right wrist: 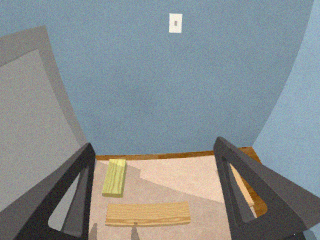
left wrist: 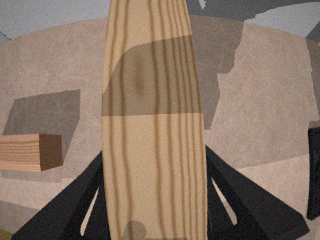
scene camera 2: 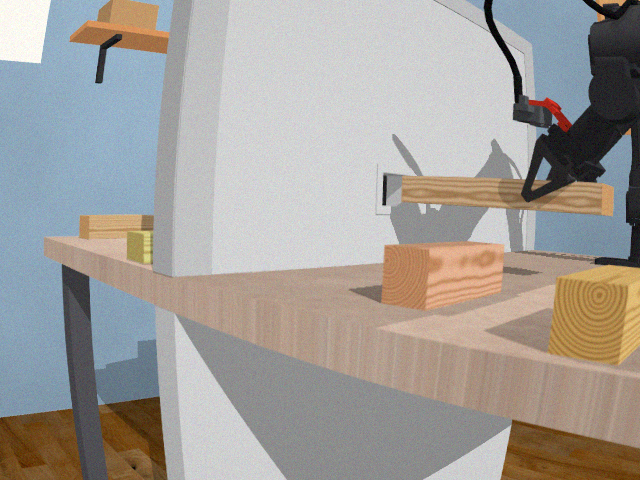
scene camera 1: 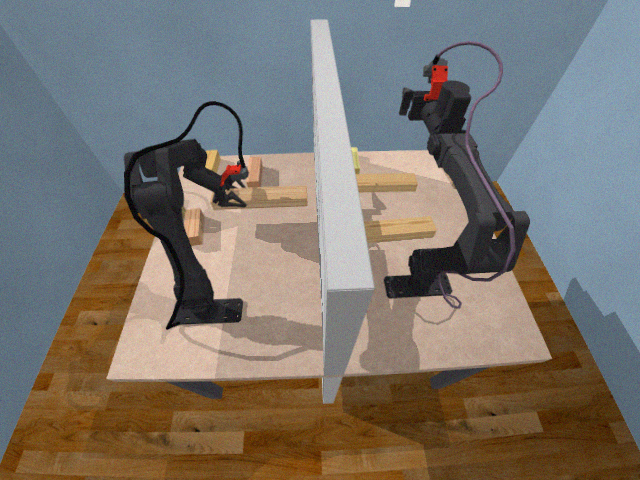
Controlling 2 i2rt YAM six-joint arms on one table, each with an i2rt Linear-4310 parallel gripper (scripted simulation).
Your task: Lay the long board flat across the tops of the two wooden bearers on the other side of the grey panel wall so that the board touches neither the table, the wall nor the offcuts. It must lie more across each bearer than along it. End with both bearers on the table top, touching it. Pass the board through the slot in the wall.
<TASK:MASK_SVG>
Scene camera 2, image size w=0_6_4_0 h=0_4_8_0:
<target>left gripper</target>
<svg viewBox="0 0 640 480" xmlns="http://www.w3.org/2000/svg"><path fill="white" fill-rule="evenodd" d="M621 133L617 132L611 124L605 128L602 125L605 118L600 116L593 109L592 105L572 125L560 111L562 108L548 97L544 101L529 100L529 105L543 106L549 109L559 122L557 123L558 125L553 123L547 130L550 135L547 136L542 133L535 142L529 171L521 192L526 202L533 201L575 181L597 183L596 178L598 176L601 177L606 172L605 168L598 161L623 137ZM544 157L551 165L550 172L546 180L551 180L551 182L532 191L532 185Z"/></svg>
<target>long board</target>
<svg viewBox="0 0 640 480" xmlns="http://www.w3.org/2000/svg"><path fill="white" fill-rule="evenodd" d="M531 190L538 189L551 182L551 180L534 180ZM402 176L401 202L489 208L510 207L520 210L568 211L564 213L613 216L614 187L604 183L574 182L533 201L526 202L521 195L526 179Z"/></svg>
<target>yellow-green offcut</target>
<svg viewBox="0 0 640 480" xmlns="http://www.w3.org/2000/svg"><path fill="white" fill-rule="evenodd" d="M127 231L127 259L143 264L153 263L153 234L141 234L153 233L153 231Z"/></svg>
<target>orange block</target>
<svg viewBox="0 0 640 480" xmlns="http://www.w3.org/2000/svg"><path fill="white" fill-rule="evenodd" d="M504 244L460 241L384 245L381 303L426 311L500 293Z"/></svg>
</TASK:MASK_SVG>
